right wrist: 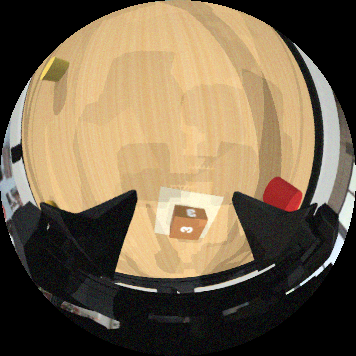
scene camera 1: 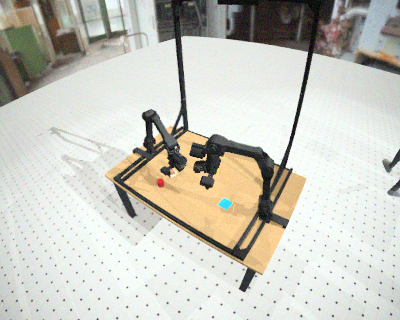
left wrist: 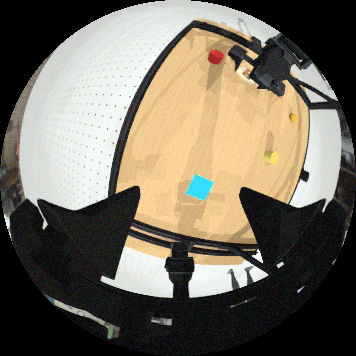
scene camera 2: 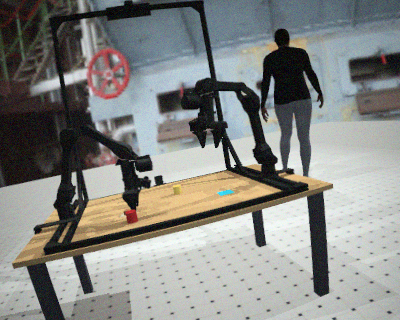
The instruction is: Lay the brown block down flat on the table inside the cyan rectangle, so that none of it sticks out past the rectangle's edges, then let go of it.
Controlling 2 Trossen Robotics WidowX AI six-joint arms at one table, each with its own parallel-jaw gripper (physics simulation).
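Places are measured from the left arm's base along level axes (x ahead, y left, z up), in millimetres.
Where they show: left gripper, fingertip midpoint: (left wrist: 192, 191) (scene camera 2: 209, 148); right gripper, fingertip midpoint: (right wrist: 186, 195) (scene camera 1: 175, 174) (left wrist: 246, 78) (scene camera 2: 136, 209); left arm's base, origin of the base link: (scene camera 1: 265, 216) (left wrist: 179, 247) (scene camera 2: 269, 175); right arm's base, origin of the base link: (right wrist: 166, 287) (scene camera 1: 150, 151) (scene camera 2: 67, 218).
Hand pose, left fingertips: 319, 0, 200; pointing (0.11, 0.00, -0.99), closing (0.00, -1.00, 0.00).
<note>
Things, the pixels of their top centre, and the offset from my left fingertips, as dx, dy, dz. "spot": a spot on its surface instead.
- brown block, middle of its top: (right wrist: 187, 229) +319, -218, -200
- cream square, surface spot: (right wrist: 164, 202) spot: +290, -229, -218
- cyan rectangle, surface spot: (left wrist: 200, 187) (scene camera 2: 225, 192) (scene camera 1: 225, 203) spot: -81, -54, -218
- red cylinder, middle of its top: (right wrist: 292, 207) (left wrist: 216, 53) (scene camera 2: 130, 211) (scene camera 1: 160, 180) +348, -98, -177
- yellow cylinder, middle of its top: (left wrist: 274, 157) (scene camera 2: 176, 185) +29, -287, -180
- small orange round thing, middle of its top: (left wrist: 296, 116) +215, -448, -180
The brown block (right wrist: 189, 224) has a white 3 on two visible faces and sits on a cream square (right wrist: 164, 202). It shows between my right fingers in the right wrist view and is hidden behind the gripper in scene camera 2. My right gripper (right wrist: 186, 195) (scene camera 2: 131, 206) is open and empty, low above the block. The cyan rectangle (scene camera 1: 225, 203) (scene camera 2: 226, 192) (left wrist: 200, 187) lies flat on the table, toward the right in both scene views, with no block on it. My left gripper (left wrist: 192, 191) (scene camera 2: 210, 145) is open and empty, high above the table.
A red cylinder (scene camera 1: 160, 183) (scene camera 2: 131, 216) (left wrist: 215, 57) (right wrist: 282, 194) stands close to the right gripper. A yellow cylinder (scene camera 2: 177, 189) (left wrist: 271, 157) (right wrist: 55, 69) stands farther back. A small orange round thing (left wrist: 293, 117) lies near the back edge. Black rails run along the table's edges.
</note>
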